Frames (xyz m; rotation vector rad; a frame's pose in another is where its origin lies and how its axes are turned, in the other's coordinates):
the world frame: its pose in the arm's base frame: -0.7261 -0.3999 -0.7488 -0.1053 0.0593 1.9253
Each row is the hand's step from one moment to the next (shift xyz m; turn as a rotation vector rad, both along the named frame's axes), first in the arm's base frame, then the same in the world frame.
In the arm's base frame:
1: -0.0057 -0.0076 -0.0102 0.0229 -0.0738 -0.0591
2: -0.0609 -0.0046 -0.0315 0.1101 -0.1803 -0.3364
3: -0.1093 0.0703 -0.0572 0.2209 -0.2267 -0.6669
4: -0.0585 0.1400 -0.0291 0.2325 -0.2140 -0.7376
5: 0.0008 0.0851 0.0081 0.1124 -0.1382 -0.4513
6: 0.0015 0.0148 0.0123 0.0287 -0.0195 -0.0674
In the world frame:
1: -0.0041 0.0081 -0.0106 -0.0707 0.0049 -0.0666
2: 0.0200 0.0590 -0.0290 -0.1718 -0.0369 -0.3562
3: 0.1093 0.0784 -0.0455 -0.2197 -0.1213 -0.6942
4: 0.1538 0.0062 -0.0134 -0.2046 -0.1359 -0.7639
5: 0.0782 -0.0306 0.0159 -0.1216 -0.0527 -0.4667
6: 0.0120 -0.0067 0.0135 -0.0212 -0.0194 -0.0701

